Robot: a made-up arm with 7 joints. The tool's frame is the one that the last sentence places.
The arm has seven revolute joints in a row. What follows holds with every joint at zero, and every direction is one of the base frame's.
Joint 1 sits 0.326 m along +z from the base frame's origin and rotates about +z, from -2.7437 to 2.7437 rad.
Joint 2 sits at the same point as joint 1 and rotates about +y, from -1.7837 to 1.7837 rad.
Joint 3 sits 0.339 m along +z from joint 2 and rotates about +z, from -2.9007 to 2.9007 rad.
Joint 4 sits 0.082 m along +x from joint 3 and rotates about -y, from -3.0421 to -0.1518 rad.
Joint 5 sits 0.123 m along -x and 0.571 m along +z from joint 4 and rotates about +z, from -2.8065 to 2.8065 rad.
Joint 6 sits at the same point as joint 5 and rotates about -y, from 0.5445 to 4.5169 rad.
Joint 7 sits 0.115 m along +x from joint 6 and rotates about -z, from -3.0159 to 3.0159 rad.
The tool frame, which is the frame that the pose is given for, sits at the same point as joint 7; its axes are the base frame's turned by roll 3.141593, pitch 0 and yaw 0 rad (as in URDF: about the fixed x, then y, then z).
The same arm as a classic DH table. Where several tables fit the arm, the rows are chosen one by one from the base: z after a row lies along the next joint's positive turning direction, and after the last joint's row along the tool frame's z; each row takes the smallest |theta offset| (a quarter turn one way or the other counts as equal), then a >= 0, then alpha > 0; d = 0 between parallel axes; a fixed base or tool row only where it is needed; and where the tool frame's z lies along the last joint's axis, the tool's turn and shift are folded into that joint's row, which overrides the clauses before.
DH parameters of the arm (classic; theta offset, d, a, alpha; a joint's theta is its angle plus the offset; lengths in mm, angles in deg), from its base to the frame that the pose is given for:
joint 1: 0 326 0 -90
joint 2: 0 0 0 90
joint 3: 0 339 82 90
joint 4: 0 0 -123 -90
joint 5: 0 571 0 90
joint 6: 0 0 115 90
joint 7: 0 0 0 0
Joint limits (deg, base to tool): -157.2..157.2 -102.2..102.2 -166.2..166.2 -174.3..-8.7 -160.8..160.8 31.2..258.8 -172.8..172.8

